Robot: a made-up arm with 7 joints.
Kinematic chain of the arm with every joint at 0, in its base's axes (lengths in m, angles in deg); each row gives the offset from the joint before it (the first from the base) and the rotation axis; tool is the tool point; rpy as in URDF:
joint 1: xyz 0 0 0.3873 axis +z
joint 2: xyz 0 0 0 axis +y
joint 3: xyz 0 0 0.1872 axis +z
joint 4: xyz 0.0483 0 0 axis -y
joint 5: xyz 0.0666 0 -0.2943 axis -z
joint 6: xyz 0 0 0 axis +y
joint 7: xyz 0.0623 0 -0.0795 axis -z
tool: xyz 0 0 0 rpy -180 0 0
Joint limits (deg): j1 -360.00..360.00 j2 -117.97..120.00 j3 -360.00..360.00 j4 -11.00..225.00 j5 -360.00..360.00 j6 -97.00..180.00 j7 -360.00..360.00
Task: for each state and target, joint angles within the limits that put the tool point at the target. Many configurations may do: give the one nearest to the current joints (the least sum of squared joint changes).
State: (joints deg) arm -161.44 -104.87 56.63 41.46 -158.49 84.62 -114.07
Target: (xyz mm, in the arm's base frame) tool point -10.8 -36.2 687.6
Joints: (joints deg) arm -163.98 -109.08 15.90 16.28 -145.48 90.41 -114.07
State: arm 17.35 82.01 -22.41 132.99 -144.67 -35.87 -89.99
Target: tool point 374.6 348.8 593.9
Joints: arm 41.36 49.76 -13.61 159.61 -136.88 -14.09 -89.99
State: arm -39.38 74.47 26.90 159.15 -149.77 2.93 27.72
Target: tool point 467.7 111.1 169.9
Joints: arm -13.43 86.81 35.25 130.46 -151.46 -13.69 27.72
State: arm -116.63 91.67 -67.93 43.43 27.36 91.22 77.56
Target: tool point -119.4 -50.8 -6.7
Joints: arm -106.59 91.48 -20.65 73.38 38.68 83.12 77.56
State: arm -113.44 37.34 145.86 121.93 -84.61 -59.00 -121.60
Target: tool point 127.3 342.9 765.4
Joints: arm -103.83 -8.57 154.66 120.33 -78.70 -30.21 -121.60
